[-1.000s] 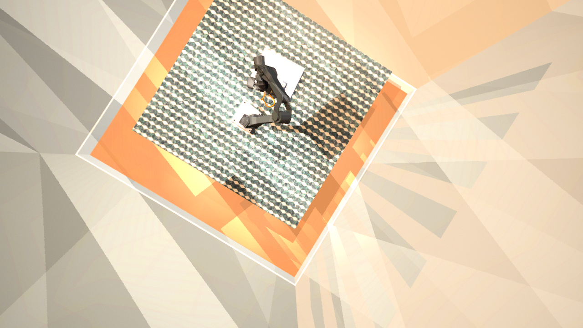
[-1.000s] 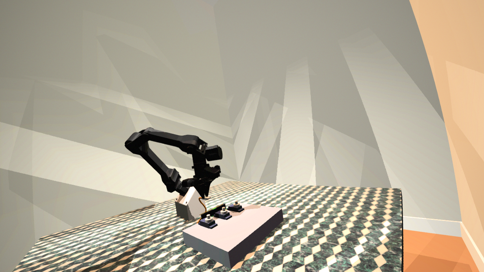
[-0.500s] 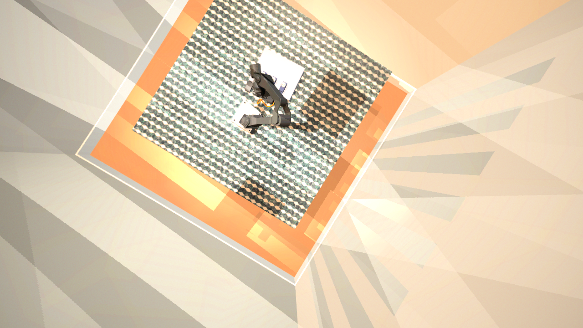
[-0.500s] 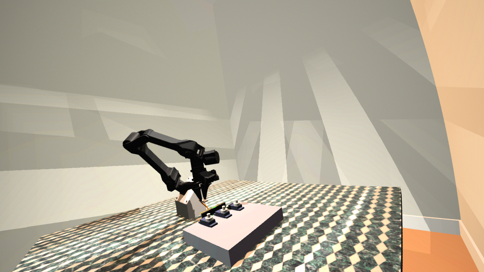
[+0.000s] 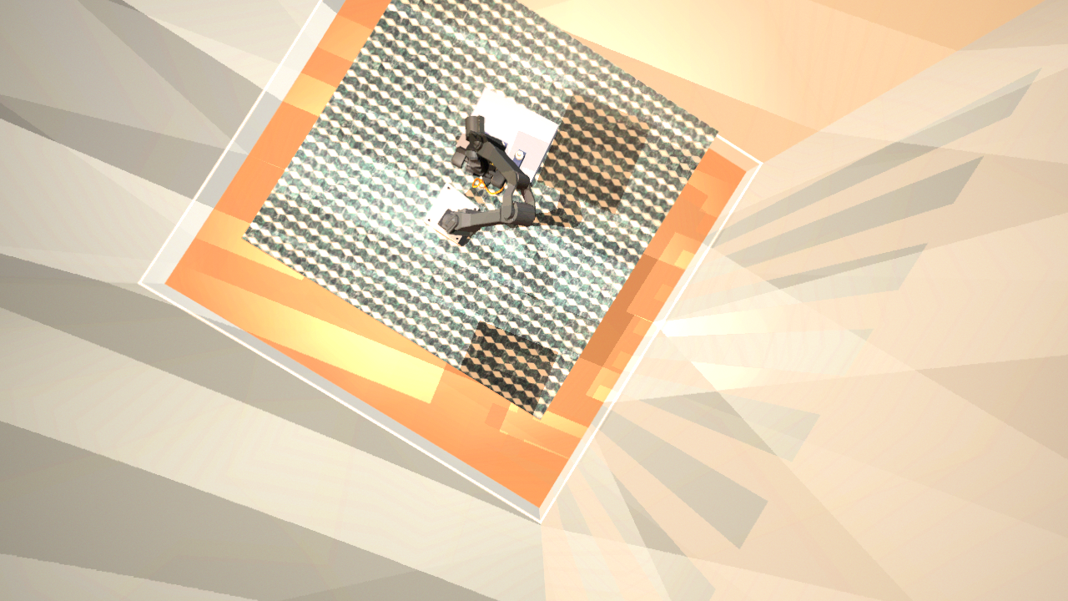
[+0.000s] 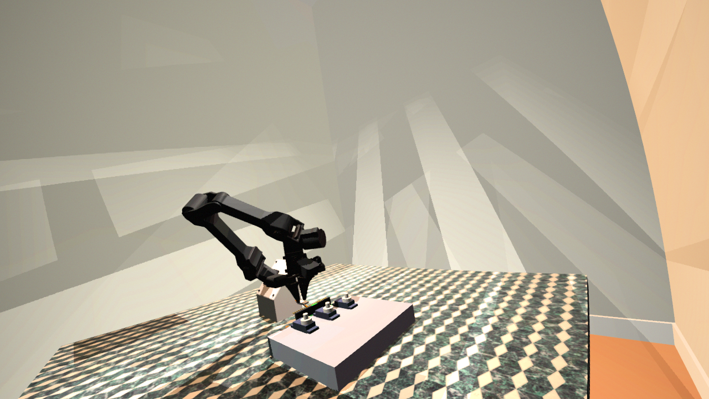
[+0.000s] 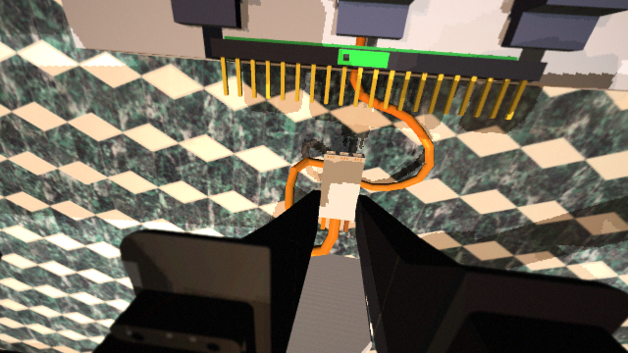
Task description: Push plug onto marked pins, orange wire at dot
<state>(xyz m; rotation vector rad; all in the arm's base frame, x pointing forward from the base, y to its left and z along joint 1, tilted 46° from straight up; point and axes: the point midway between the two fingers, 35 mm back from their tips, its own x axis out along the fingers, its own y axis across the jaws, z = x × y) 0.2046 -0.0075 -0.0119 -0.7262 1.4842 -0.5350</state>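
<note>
Right now the green band is 60 mm ahead of my gripper tip and 10 mm to the left of it. Round my gripper tip: dark dot (60 mm ahead, 10 mm to the left); then white printed holder (220 mm ahead, 20 mm to the left, 50 mm below).
</note>
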